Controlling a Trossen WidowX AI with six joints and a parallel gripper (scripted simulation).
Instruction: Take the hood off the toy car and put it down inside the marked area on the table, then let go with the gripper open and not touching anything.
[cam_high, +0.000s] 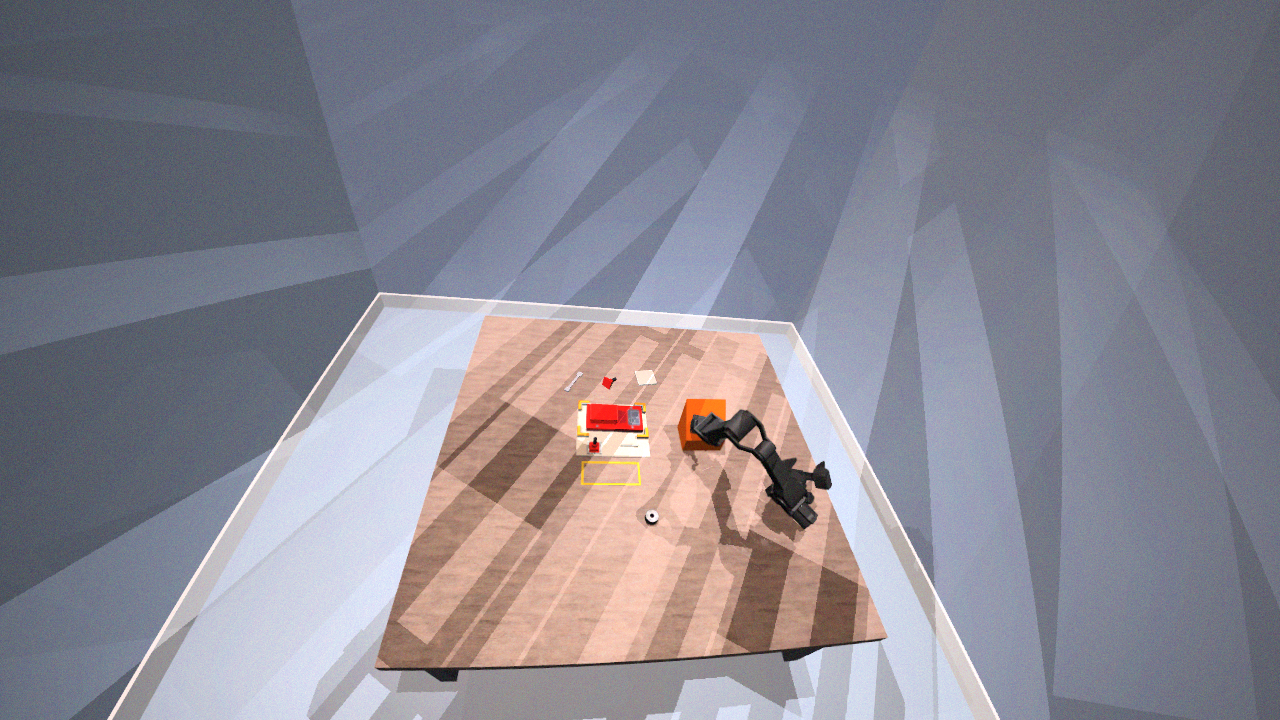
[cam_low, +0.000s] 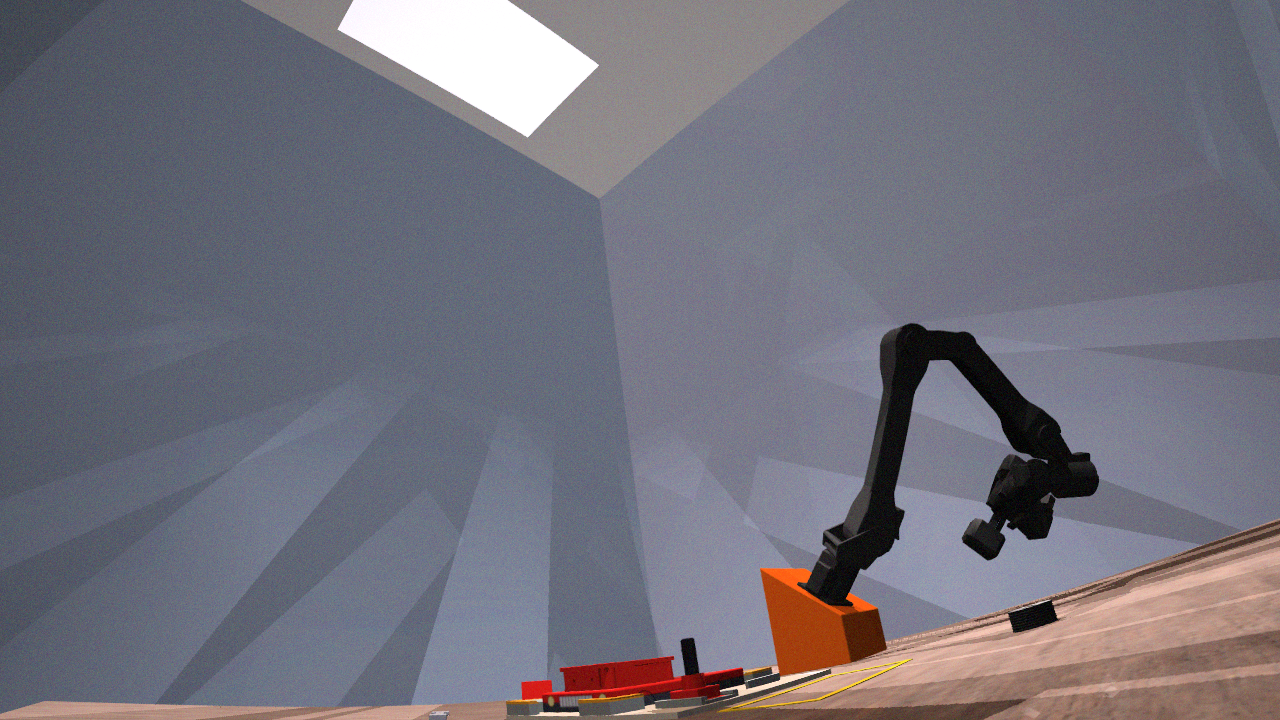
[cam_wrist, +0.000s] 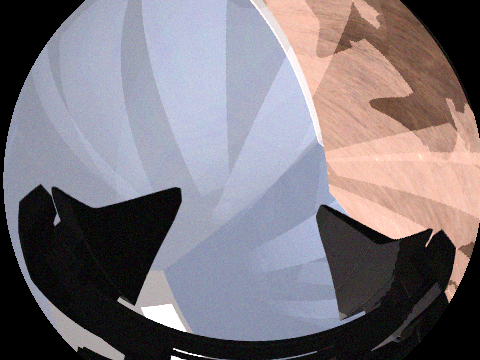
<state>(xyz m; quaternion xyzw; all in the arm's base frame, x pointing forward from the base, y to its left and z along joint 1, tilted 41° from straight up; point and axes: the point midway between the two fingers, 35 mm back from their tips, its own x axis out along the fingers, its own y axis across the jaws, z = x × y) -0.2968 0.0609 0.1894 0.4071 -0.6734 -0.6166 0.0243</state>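
The red hood lies 660 mm ahead of my gripper tip, 190 mm to the right of it and 120 mm below it. From my gripper tip the other things lie so: black wheel (480 mm ahead, 160 mm to the left, 150 mm below); then white plate (510 mm ahead, 430 mm to the right, 160 mm below); then white rod (790 mm ahead, 360 mm to the right, 160 mm below).
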